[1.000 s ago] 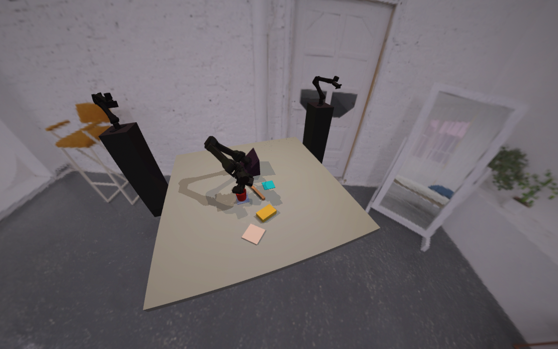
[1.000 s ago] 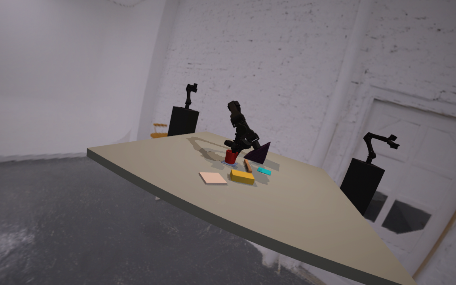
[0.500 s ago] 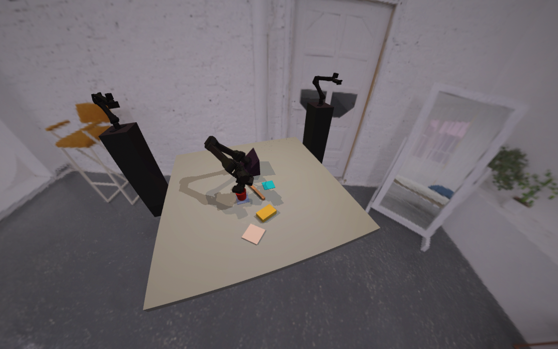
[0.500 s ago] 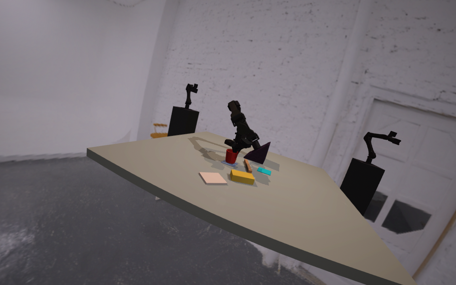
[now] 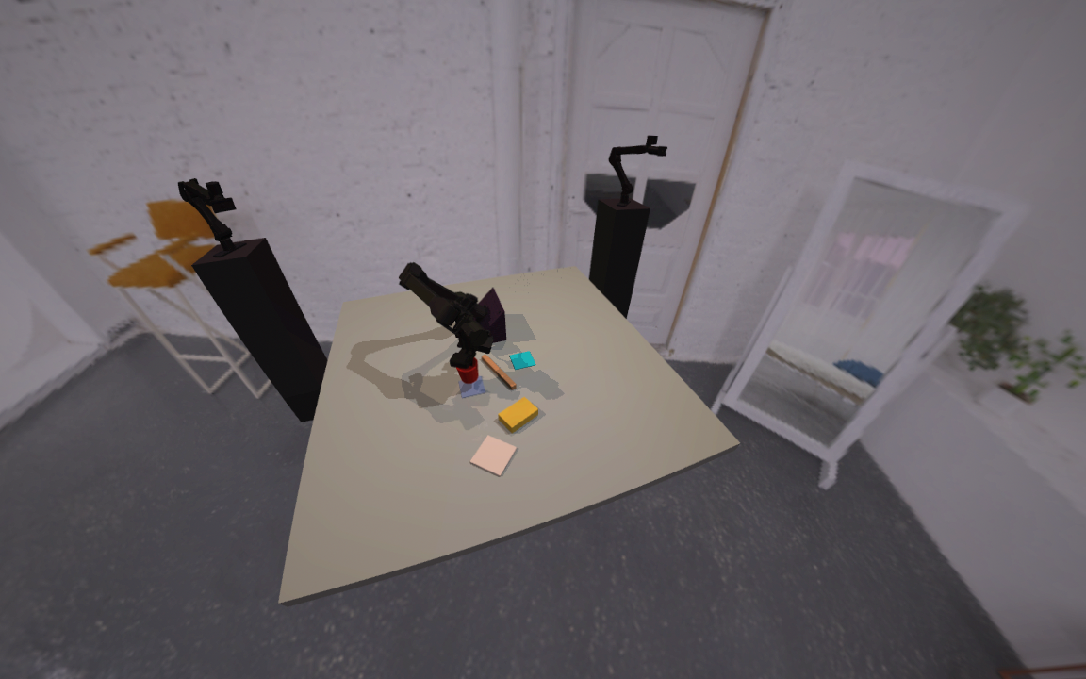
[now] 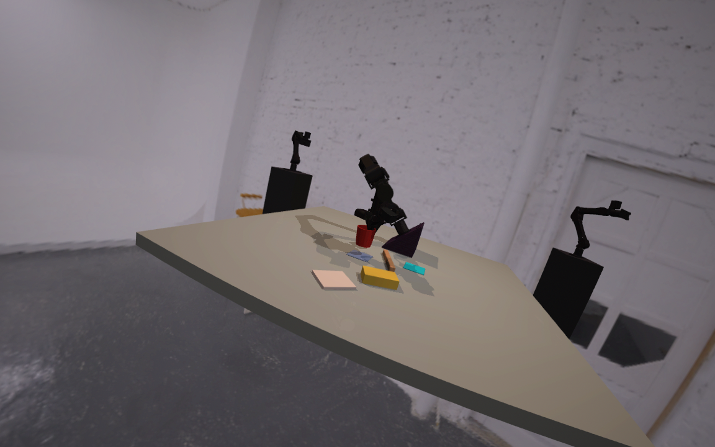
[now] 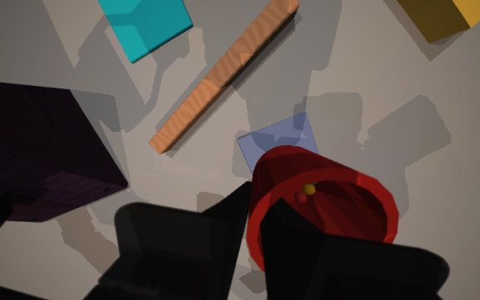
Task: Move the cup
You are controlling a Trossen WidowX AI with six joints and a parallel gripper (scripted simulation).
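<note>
My gripper tip is now 6 cm past the teal pad, 20 cm to the right of it and 9 cm above it. Also, from my gripper tip: orange wooden bar (1 cm behind, 9 cm to the left, 8 cm below); lavender block (3 cm ahead, 1 cm to the right, 9 cm below); red cup (3 cm ahead, 2 cm to the right).
</note>
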